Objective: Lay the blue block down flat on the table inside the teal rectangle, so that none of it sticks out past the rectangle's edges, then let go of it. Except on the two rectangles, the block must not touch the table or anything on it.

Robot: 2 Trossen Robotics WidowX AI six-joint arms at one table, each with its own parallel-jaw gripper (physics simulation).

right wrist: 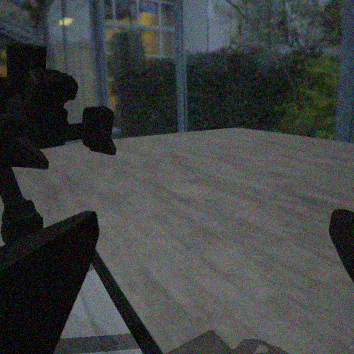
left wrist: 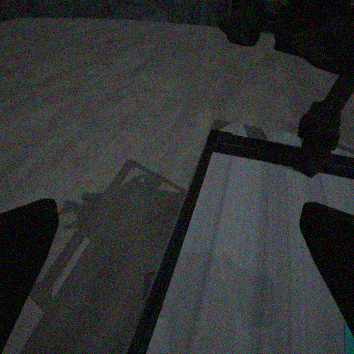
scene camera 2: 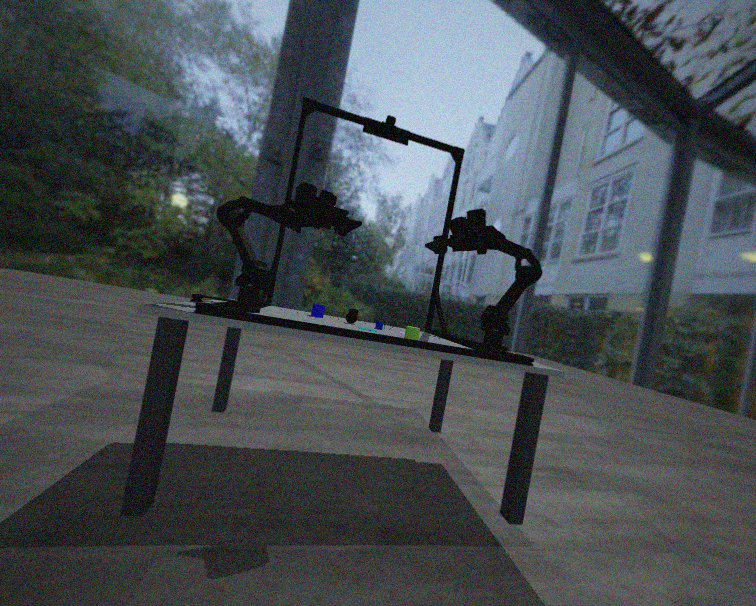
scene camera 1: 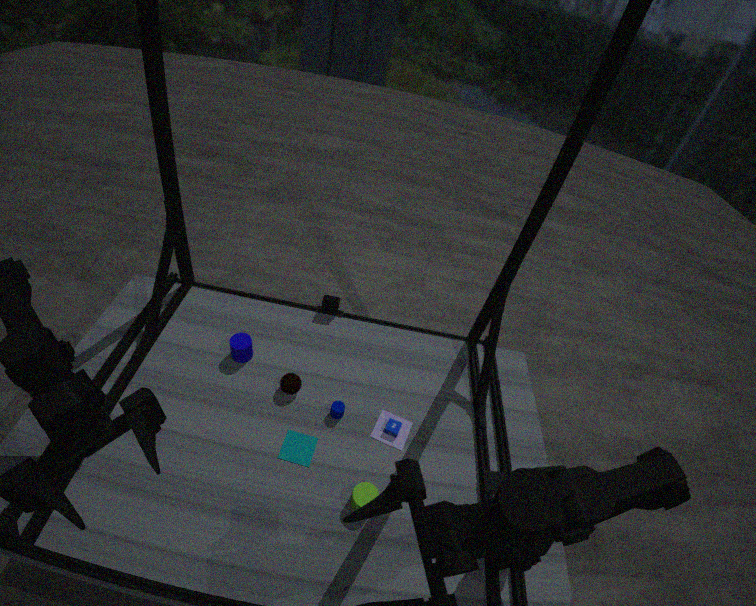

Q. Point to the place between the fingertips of my left gripper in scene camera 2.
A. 434, 244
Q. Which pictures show my right gripper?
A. The right wrist view, the left wrist view, scene camera 2 and scene camera 1: all of them.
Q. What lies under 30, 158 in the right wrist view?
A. My left gripper.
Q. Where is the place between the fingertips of my right gripper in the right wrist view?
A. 214, 222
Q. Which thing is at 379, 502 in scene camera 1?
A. My left gripper.
